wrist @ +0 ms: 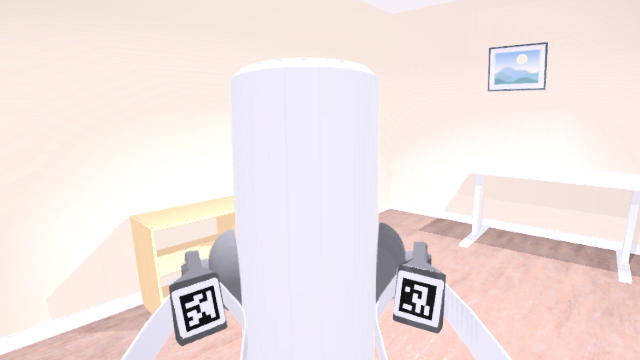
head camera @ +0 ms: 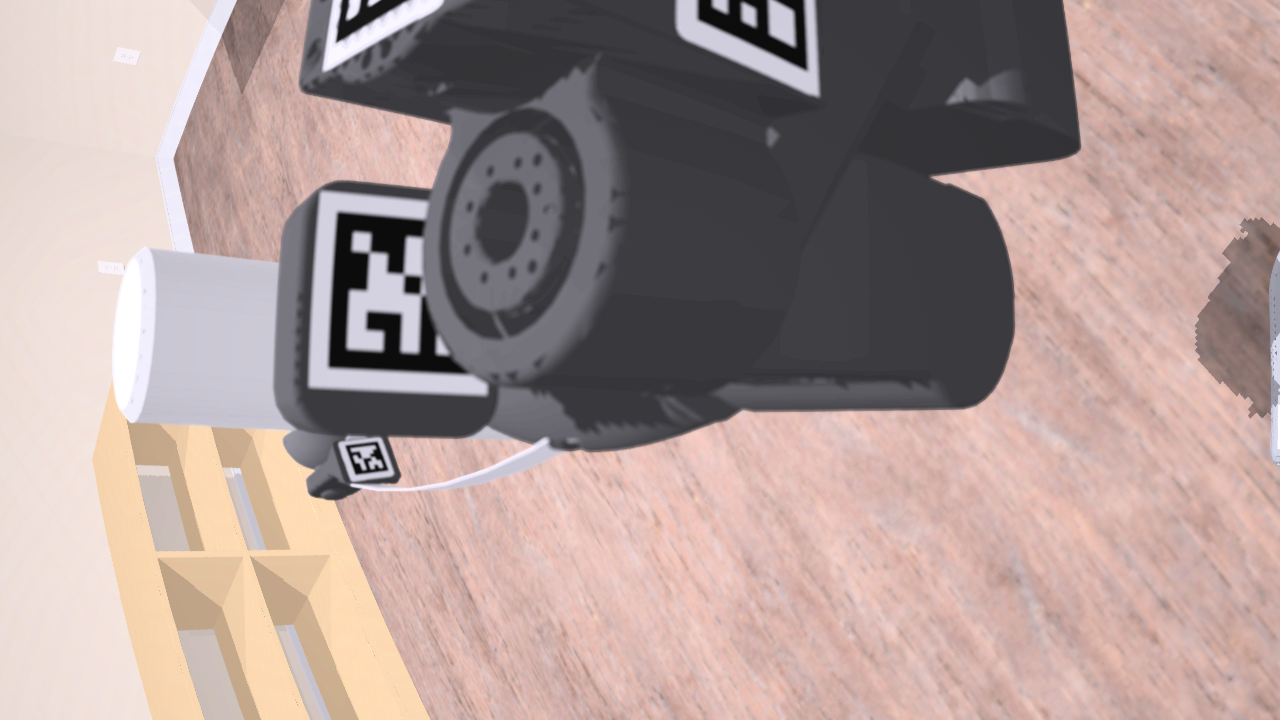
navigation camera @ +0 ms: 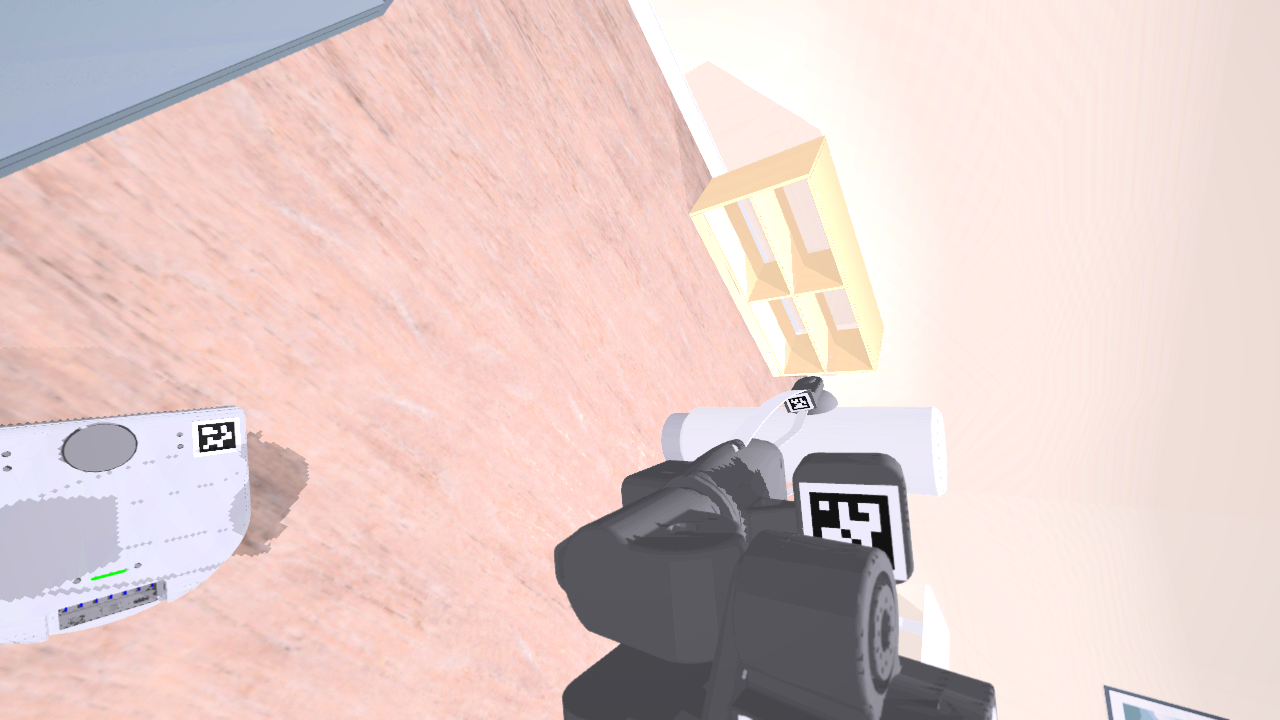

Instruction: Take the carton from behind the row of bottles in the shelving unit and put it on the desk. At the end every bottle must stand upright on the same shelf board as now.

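Pixels of known places: gripper, fingertip midpoint: [wrist: 307, 253] [navigation camera: 823, 441]; robot's base at its link origin: [navigation camera: 101, 444].
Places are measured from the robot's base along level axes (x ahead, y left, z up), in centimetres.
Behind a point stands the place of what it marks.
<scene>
My gripper [head camera: 344, 376] @(x -1.9, y -41.9, z 110.1 cm) [navigation camera: 827, 447] @(x -1.9, y -41.9, z 110.1 cm) [wrist: 307, 253] @(x -1.9, y -41.9, z 110.1 cm) is shut on a large white bottle [head camera: 210, 335] @(x -1.9, y -37.0, z 116.8 cm) [navigation camera: 859, 443] @(x -1.0, y -37.0, z 114.5 cm) [wrist: 305, 175] @(x -1.9, y -37.0, z 115.2 cm). The bottle stands upright between the fingertips and hides the middle of the wrist view. A white desk [wrist: 555, 181] @(x -193.0, y -250.6, z 69.9 cm) stands against the far wall at the right of the wrist view, well away from the gripper. A blue-grey panel [navigation camera: 179, 71] @(x 68.2, y -11.9, z 7.7 cm) at the top left of the navigation view looks like part of the shelving unit. The carton and the row of bottles do not show.
A low wooden shelf [head camera: 134, 537] @(x 35.7, y -251.7, z 61.0 cm) [navigation camera: 848, 259] @(x 51.7, y -241.6, z 61.1 cm) [wrist: 185, 212] @(x 73.5, y -227.2, z 61.1 cm) stands by the wall, beyond the gripper and to the left in the wrist view. My white base [navigation camera: 179, 537] @(x -15.9, y -7.7, z 16.0 cm) shows at the left of the navigation view. A framed picture [wrist: 517, 67] @(x -212.9, y -338.6, z 167.0 cm) hangs above the desk.
</scene>
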